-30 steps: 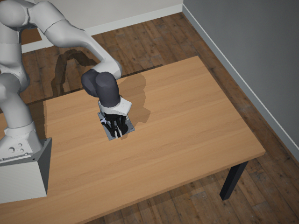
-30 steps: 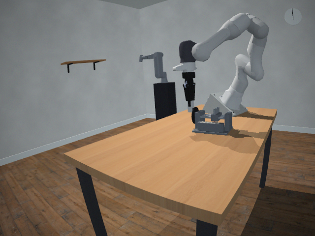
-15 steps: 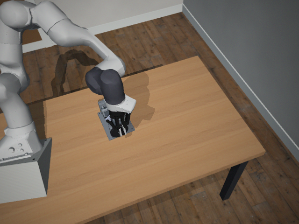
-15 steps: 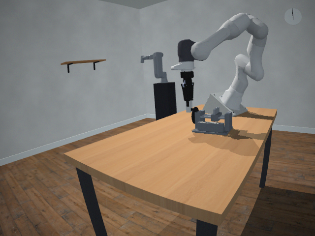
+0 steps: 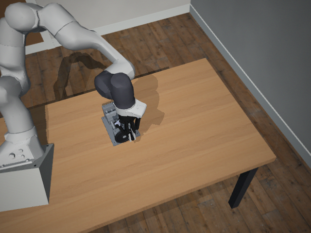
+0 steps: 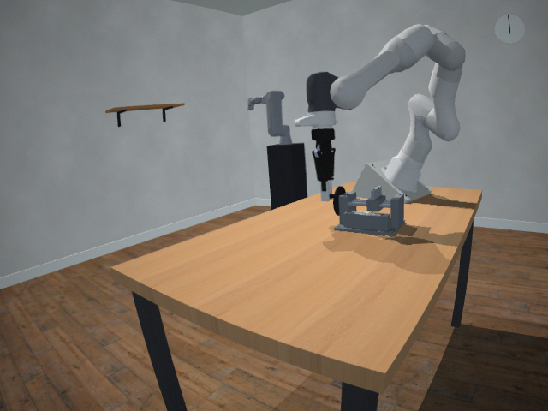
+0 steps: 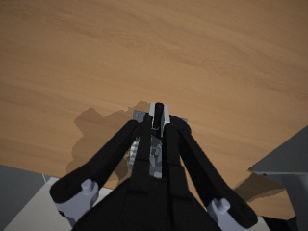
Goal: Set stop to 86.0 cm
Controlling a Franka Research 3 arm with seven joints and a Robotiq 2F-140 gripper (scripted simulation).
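The black handwheel is 20 mm to the left of my hand, 20 mm below it and 10 mm behind it. From my hand the other things lie so: sliding stop block 160 mm to the left, 20 mm below, 10 mm behind.
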